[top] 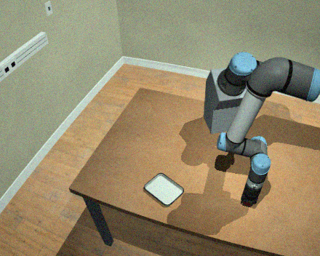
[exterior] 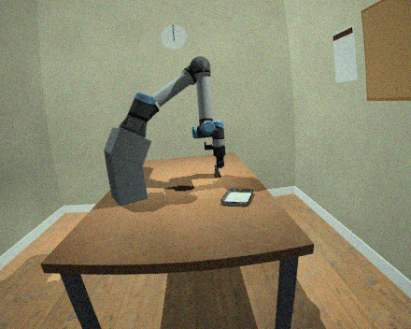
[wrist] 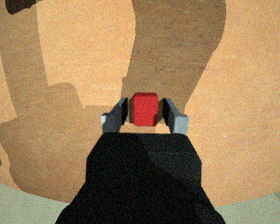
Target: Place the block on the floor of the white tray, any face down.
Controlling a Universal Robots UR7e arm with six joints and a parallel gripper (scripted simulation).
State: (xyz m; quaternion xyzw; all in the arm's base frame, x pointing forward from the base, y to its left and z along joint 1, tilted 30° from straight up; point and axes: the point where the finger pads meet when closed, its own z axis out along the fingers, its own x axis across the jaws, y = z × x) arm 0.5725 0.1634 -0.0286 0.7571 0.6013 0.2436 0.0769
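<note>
Right now my hand is 10 mm above the small red block. Also, from my hand: white tray 410 mm to the right, 10 mm below.
</note>
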